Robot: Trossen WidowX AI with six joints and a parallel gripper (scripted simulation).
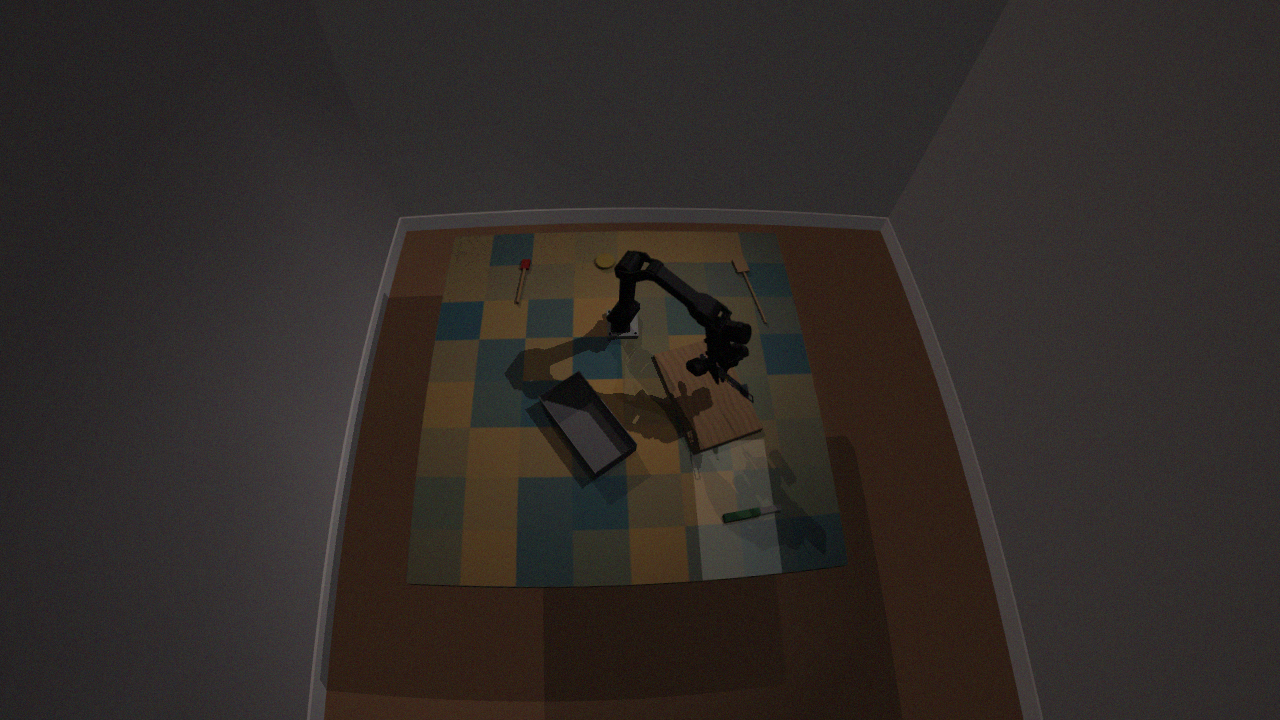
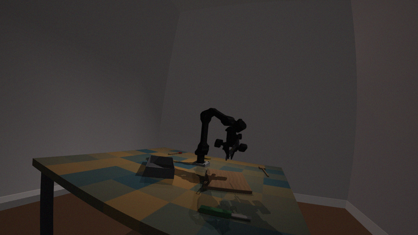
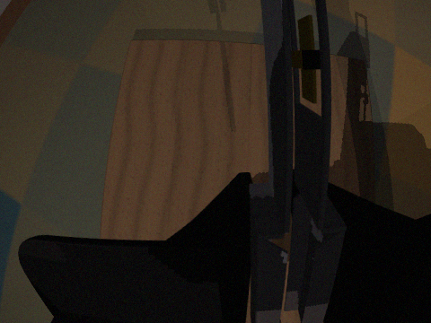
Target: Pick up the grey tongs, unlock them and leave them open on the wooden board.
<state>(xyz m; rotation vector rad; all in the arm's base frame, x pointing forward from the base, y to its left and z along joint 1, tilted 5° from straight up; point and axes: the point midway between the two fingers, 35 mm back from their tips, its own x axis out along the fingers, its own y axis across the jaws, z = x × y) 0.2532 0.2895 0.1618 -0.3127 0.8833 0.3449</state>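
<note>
Right now the wooden board is 130 mm below my gripper tip, 30 mm behind it and 10 mm to the right of it. Round my gripper tip: red-tipped stick: 650 mm to the right, 510 mm behind, 130 mm below; roasting tin: 400 mm to the right, 110 mm below, 80 mm ahead; yellow disc: 570 mm behind, 350 mm to the right, 130 mm below.
</note>
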